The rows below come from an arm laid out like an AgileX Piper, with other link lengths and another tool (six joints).
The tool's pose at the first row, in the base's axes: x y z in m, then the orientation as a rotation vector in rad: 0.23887, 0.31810, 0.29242, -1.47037, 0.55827, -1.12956
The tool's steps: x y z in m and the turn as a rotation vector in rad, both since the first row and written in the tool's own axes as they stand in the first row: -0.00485, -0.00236, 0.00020, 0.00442, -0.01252, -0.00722; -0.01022, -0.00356, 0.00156, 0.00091, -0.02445, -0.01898; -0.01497, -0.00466, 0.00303, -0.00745, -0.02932, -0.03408; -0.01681, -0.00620, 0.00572, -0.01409, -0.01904, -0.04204; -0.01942, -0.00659, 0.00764, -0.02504, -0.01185, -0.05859; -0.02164, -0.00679, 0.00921, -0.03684, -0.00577, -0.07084; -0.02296, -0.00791, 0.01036, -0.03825, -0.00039, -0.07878; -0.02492, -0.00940, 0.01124, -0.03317, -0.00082, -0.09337; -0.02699, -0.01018, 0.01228, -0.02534, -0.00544, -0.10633; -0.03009, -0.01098, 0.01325, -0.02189, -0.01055, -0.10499; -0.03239, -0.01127, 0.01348, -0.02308, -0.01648, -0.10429; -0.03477, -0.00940, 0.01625, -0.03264, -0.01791, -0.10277
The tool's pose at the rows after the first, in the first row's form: 0.23640, 0.32286, 0.29304, -1.47578, 0.54186, -1.12584; 0.23500, 0.32833, 0.29253, -1.48959, 0.52777, -1.12502; 0.23399, 0.33330, 0.29213, -1.50555, 0.51931, -1.13174; 0.23517, 0.33652, 0.29325, -1.50966, 0.52521, -1.14526; 0.23563, 0.33974, 0.29295, -1.52260, 0.52574, -1.16243; 0.23600, 0.34241, 0.29256, -1.53499, 0.52900, -1.17527; 0.23617, 0.34435, 0.29329, -1.53688, 0.52813, -1.18559; 0.23573, 0.34679, 0.29413, -1.53874, 0.51436, -1.19727; 0.23556, 0.34922, 0.29428, -1.53954, 0.49701, -1.20462; 0.23489, 0.35249, 0.29411, -1.53849, 0.49218, -1.19989; 0.23404, 0.35461, 0.29364, -1.54215, 0.48927, -1.19441; 0.23590, 0.35749, 0.29138, -1.55057, 0.49541, -1.19083
